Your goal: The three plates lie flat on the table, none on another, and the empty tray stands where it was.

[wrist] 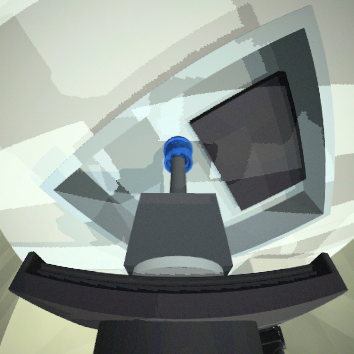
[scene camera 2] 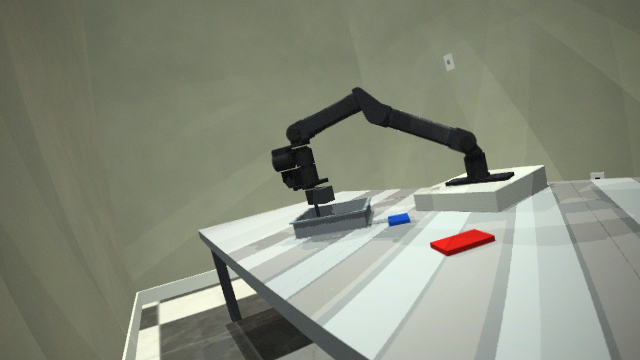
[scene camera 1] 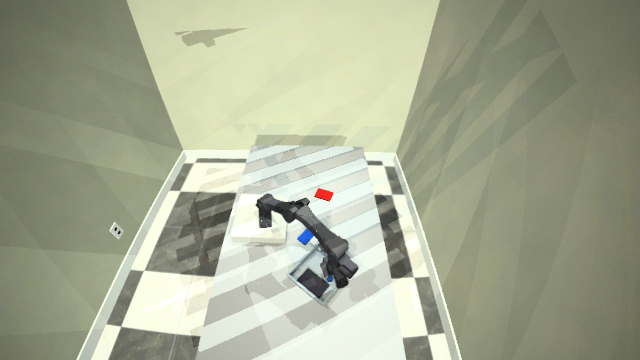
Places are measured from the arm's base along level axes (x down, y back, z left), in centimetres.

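Pixels of known places: hand, its tool point: [wrist: 177, 148] [scene camera 1: 329, 279]; arm's base, origin of its link: [scene camera 2: 479, 180] [scene camera 1: 265, 212].
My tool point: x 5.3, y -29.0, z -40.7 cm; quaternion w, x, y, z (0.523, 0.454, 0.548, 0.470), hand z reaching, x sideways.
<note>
For each thing: its middle in the pictures, then the offset to it from my tool point.
- grey tray, middle of its body: [wrist: 210, 190] [scene camera 2: 335, 216] [scene camera 1: 320, 272] dy +3.9, dx -2.2, dz +3.3 cm
- black plate, middle of its body: [wrist: 259, 153] [scene camera 1: 312, 283] dy +8.6, dx -0.5, dz -1.0 cm
- blue plate, middle of its body: [scene camera 2: 398, 219] [scene camera 1: 306, 236] dy +7.9, dx -0.1, dz +25.7 cm
- red plate, middle of its body: [scene camera 2: 461, 241] [scene camera 1: 324, 194] dy -7.1, dx -0.2, dz +53.7 cm
The grey tray [scene camera 1: 300, 263] [scene camera 2: 332, 229] [wrist: 310, 90] stands on the table. A black plate [scene camera 1: 313, 283] [wrist: 252, 145] lies flat inside it, along one side; the tray wall hides it in scene camera 2. A blue plate [scene camera 1: 305, 237] [scene camera 2: 399, 219] lies flat on the table between the tray and the arm's base, partly covered by the arm in scene camera 1. A red plate [scene camera 1: 324, 194] [scene camera 2: 462, 242] lies flat on the table, farther from the tray. My suction cup [scene camera 1: 329, 279] [wrist: 178, 152] is inside the tray's outline, beside the black plate, with nothing on it. Its height above the tray floor is unclear.
The arm's base stands on a white block [scene camera 1: 257, 236] [scene camera 2: 457, 202] at one side of the table. The tray walls rise around the cup. The arm's links pass above the table near the blue plate. The table edge [scene camera 2: 285, 300] shows in scene camera 2.
</note>
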